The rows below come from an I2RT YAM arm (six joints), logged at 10 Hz.
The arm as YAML. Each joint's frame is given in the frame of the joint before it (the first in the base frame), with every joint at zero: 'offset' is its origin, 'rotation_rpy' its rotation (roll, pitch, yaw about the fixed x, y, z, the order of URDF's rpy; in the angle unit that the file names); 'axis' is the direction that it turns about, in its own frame. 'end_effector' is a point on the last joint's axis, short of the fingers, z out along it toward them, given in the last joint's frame.
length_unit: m
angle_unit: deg
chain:
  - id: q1
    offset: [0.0, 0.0, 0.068]
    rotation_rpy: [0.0, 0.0, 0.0]
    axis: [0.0, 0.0, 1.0]
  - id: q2
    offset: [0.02, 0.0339, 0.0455]
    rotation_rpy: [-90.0, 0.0, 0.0]
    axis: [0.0, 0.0, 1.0]
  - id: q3
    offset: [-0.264, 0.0, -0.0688]
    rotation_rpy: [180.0, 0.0, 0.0]
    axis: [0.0, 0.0, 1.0]
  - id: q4
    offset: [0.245, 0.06, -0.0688]
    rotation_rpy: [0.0, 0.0, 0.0]
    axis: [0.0, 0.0, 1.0]
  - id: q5
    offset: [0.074, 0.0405, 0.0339]
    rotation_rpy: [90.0, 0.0, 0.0]
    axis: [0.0, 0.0, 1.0]
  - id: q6
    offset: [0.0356, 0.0, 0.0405]
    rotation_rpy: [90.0, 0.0, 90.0]
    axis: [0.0, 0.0, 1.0]
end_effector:
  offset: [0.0, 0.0, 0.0]
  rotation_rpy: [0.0, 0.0, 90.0]
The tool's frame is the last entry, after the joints.
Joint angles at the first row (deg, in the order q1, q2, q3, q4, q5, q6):
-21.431, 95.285, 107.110, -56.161, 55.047, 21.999
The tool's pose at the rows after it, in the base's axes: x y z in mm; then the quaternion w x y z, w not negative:
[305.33, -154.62, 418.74, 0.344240, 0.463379, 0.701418, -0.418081]
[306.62, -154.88, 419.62, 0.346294, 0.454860, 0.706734, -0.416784]
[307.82, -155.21, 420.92, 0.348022, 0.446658, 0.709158, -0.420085]
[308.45, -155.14, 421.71, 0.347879, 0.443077, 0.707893, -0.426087]
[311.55, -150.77, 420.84, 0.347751, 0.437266, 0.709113, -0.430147]
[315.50, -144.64, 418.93, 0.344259, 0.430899, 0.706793, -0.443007]
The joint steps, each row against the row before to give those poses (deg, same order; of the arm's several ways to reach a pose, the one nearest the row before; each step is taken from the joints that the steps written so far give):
-0.633, 0.109, 0.000, 0.480, -1.596, -1.311
-0.001, 0.001, 0.000, 0.919, -0.655, -1.552
0.022, 0.000, -0.001, 1.072, -0.045, -1.684
0.088, 0.021, 0.001, 0.566, 0.613, -0.873
0.917, 0.196, -0.025, 0.068, 0.852, -0.220
1.313, 0.307, -0.172, -0.025, 2.230, -0.173

